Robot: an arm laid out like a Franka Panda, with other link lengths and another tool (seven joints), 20 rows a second.
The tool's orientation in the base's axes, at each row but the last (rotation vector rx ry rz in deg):
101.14 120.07 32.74
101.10 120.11 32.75
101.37 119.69 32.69
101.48 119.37 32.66
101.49 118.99 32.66
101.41 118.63 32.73
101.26 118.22 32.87
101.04 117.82 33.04
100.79 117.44 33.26
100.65 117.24 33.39
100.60 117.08 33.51
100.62 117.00 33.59
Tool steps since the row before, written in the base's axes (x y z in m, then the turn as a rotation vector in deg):
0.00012 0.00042 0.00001 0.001 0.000 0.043
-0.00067 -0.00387 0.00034 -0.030 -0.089 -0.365
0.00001 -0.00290 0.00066 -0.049 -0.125 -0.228
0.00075 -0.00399 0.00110 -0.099 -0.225 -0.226
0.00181 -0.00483 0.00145 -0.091 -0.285 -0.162
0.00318 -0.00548 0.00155 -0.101 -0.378 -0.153
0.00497 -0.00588 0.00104 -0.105 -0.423 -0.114
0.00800 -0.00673 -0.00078 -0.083 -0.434 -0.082
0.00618 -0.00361 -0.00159 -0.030 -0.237 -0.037
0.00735 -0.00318 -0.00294 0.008 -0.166 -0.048
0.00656 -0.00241 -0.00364 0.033 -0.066 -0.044
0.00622 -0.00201 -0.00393 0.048 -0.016 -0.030
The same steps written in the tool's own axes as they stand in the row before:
0.00039 0.00017 0.00009 0.000 0.023 -0.037
-0.00370 -0.00097 -0.00096 -0.082 -0.224 0.292
-0.00286 -0.00007 -0.00080 -0.115 -0.176 0.161
-0.00406 0.00064 -0.00088 -0.205 -0.231 0.126
-0.00506 0.00162 -0.00069 -0.266 -0.199 0.071
-0.00592 0.00275 -0.00009 -0.357 -0.216 0.051
-0.00657 0.00394 0.00129 -0.401 -0.205 0.013
-0.00783 0.00539 0.00442 -0.416 -0.171 -0.003
-0.00445 0.00382 0.00440 -0.229 -0.076 0.000
-0.00417 0.00410 0.00621 -0.165 -0.041 0.034
-0.00327 0.00315 0.00644 -0.069 -0.005 0.051
-0.00282 0.00276 0.00653 -0.022 0.021 0.050

